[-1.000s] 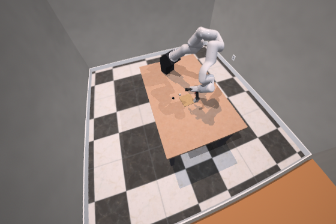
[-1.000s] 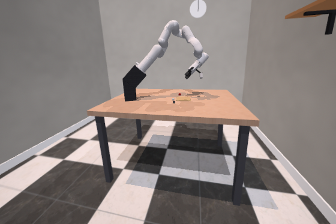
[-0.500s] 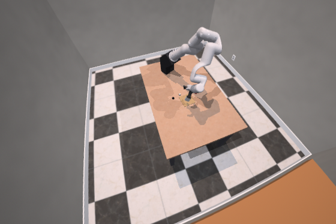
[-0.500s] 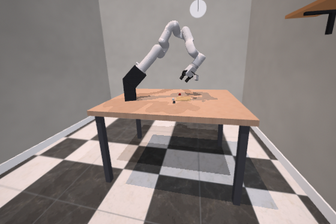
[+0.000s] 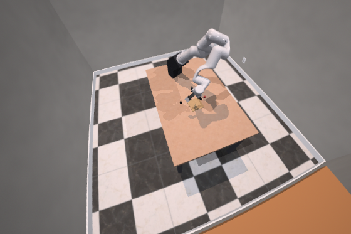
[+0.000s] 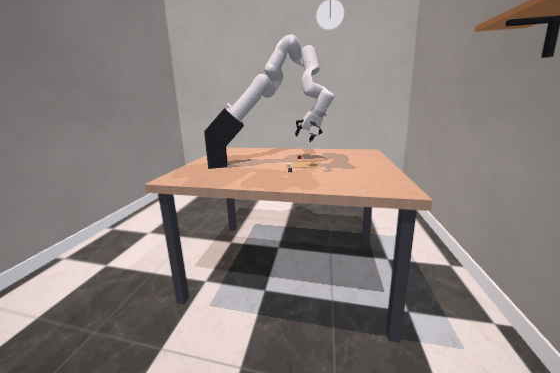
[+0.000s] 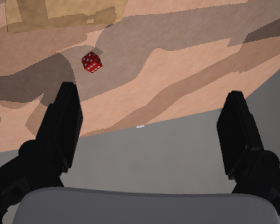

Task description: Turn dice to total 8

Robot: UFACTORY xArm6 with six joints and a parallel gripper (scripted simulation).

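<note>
Right now my hand is 160 mm above the white die, 70 mm past it and 60 mm to the left of it. Round my hand: tan mat: 170 mm below, 10 mm to the left, 10 mm ahead; red die: 160 mm below, 130 mm to the left, 70 mm behind.
</note>
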